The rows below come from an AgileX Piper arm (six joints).
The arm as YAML. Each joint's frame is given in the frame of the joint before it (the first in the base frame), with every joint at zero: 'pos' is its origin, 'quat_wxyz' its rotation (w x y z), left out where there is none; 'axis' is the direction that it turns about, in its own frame. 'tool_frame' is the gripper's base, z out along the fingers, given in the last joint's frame.
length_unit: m
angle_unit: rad
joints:
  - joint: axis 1
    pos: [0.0, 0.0, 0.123]
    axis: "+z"
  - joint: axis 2
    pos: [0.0, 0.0, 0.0]
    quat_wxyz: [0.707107, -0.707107, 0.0, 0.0]
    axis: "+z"
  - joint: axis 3
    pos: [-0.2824, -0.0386, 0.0]
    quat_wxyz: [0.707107, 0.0, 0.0, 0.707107]
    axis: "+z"
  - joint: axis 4
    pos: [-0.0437, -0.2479, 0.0]
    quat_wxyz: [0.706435, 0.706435, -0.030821, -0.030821]
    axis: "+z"
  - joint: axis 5
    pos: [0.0, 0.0, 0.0]
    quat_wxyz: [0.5, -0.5, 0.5, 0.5]
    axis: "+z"
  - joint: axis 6
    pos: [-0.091, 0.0, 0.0]
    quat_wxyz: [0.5, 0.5, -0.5, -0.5]
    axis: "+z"
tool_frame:
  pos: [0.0, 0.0, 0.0]
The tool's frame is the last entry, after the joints.
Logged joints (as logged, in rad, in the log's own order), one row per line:
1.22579 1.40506 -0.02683 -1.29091 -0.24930 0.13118
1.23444 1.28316 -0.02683 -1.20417 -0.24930 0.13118
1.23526 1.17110 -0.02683 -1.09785 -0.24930 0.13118
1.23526 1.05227 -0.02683 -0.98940 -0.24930 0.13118
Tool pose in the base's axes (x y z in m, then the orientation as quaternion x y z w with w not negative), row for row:
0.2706 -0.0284 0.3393 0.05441 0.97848 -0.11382 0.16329
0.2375 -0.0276 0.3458 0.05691 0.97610 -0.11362 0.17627
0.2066 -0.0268 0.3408 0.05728 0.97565 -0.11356 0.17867
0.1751 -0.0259 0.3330 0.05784 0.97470 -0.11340 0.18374
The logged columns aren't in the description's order. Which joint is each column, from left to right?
Columns, left to right: axis 5, axis 2, axis 1, axis 3, axis 4, axis 6.
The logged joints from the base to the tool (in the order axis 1, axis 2, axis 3, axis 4, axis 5, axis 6), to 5 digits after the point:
-0.02683 1.40506 -1.29091 -0.24930 1.22579 0.13118
-0.02683 1.28316 -1.20417 -0.24930 1.23444 0.13118
-0.02683 1.17110 -1.09785 -0.24930 1.23526 0.13118
-0.02683 1.05227 -0.98940 -0.24930 1.23526 0.13118

